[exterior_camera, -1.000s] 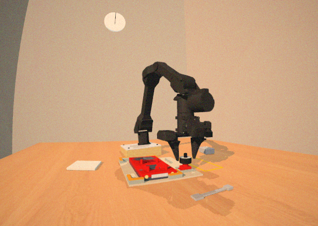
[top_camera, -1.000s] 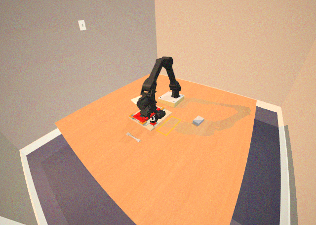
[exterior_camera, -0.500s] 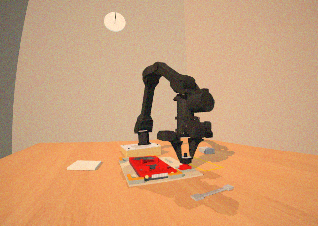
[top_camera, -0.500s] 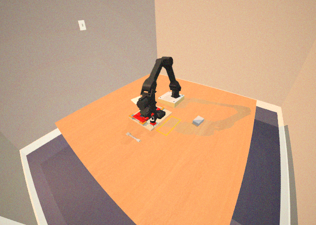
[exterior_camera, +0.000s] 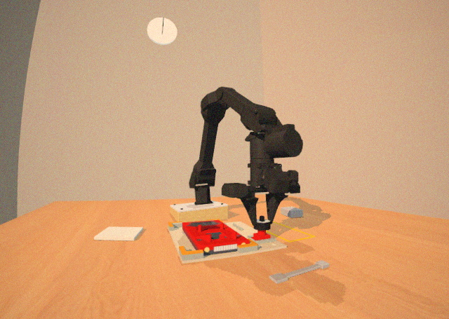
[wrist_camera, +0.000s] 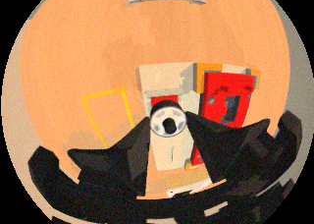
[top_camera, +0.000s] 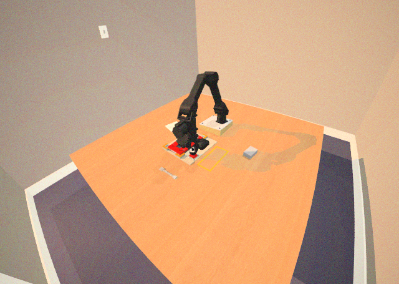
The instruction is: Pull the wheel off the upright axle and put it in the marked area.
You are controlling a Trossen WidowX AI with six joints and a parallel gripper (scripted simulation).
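Right now the black wheel is right at my gripper tip. Round my gripper tip: grey block 25 cm behind, 20 cm to the left, 3 cm below; then white flat pad 35 cm to the right, 10 cm behind, 4 cm below; then grey dog-bone bar 17 cm ahead, 4 cm below, 1 cm to the left.
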